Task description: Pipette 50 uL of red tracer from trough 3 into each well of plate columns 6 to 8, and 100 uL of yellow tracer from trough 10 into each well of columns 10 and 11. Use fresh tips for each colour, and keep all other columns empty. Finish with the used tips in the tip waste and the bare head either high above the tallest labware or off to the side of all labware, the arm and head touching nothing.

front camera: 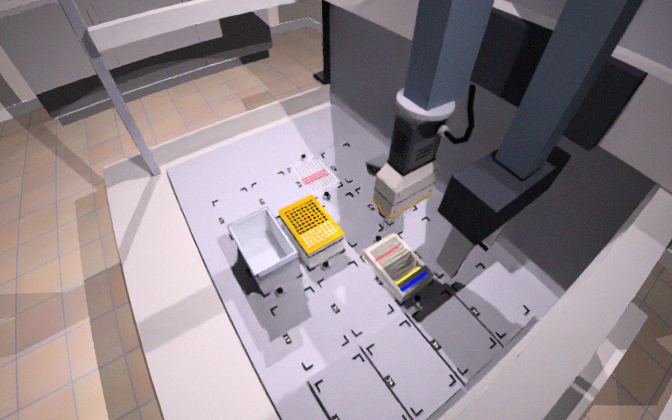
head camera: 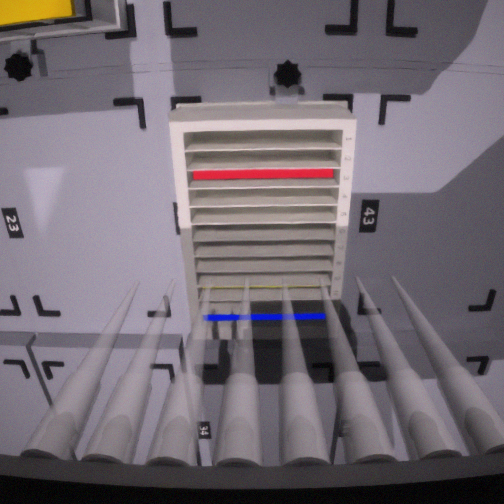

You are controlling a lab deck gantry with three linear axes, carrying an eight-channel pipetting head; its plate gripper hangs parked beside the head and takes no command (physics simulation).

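Observation:
The eight-channel head hangs above the deck behind the reservoir. It carries eight clear tips, with no colour showing in them. The reservoir shows red in trough 3, a yellow strip near trough 10 and blue beyond it. The plate has a red band across its middle columns; no yellow shows there. The tip rack shows dark openings rearward and pale ones frontward. The parked plate gripper has its paddles apart, nothing between.
An open pale bin stands left of the tip rack. The gripper's dark housing hangs right of the head. A corner of a yellow-topped rack shows at the upper left of the head view. A dark wall stands behind the deck.

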